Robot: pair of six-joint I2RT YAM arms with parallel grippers.
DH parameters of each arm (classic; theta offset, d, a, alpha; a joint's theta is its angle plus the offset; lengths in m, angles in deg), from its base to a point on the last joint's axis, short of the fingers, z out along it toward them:
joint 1: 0 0.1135 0.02 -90
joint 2: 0 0 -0.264 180
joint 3: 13.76 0 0.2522 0
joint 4: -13.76 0 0.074 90
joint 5: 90 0 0 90
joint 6: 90 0.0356 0 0
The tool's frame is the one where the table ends.
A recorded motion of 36 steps. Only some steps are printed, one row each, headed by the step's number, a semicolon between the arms.
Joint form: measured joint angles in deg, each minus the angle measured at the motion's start. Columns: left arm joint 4, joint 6, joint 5, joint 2, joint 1, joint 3; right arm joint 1, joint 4, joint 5, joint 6, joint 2, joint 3.
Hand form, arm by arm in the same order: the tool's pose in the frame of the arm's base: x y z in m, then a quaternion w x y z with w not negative. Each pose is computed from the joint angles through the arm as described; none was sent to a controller.
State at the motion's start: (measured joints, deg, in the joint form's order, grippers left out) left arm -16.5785 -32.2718 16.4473 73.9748 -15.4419 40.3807; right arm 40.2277 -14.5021 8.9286 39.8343 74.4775 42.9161
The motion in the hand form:
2: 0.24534 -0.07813 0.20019 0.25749 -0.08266 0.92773 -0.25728; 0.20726 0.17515 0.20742 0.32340 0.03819 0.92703 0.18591
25: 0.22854 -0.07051 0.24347 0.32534 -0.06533 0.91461 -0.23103; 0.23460 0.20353 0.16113 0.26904 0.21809 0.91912 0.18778
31: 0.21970 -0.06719 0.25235 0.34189 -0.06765 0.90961 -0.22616; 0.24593 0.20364 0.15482 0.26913 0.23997 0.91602 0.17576
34: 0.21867 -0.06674 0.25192 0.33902 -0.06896 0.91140 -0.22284; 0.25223 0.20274 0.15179 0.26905 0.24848 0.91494 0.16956
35: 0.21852 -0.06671 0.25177 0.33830 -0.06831 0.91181 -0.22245; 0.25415 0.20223 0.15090 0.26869 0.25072 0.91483 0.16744
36: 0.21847 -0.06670 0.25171 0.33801 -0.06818 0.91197 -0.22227; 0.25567 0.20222 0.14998 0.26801 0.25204 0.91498 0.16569
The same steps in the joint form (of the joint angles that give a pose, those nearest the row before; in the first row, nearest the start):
2: 0.09 0.68 -0.15 0.72 0.00 0.83; 1.22 0.44 0.66 2.56 2.12 0.70
25: -5.81 3.76 -4.92 -8.35 0.00 3.56; 2.16 5.40 3.80 25.05 17.49 4.59
31: -7.17 3.80 -6.16 -11.52 0.02 3.39; 0.90 5.42 4.63 26.32 20.35 6.29
34: -7.80 3.83 -6.43 -11.65 0.02 3.39; 0.07 5.40 4.85 26.51 21.73 7.17
35: -7.91 3.91 -6.40 -11.65 0.02 3.39; -0.22 5.33 4.87 26.51 22.12 7.43
36: -7.96 3.93 -6.40 -11.65 0.02 3.39; -0.39 5.27 4.87 26.51 22.51 7.69

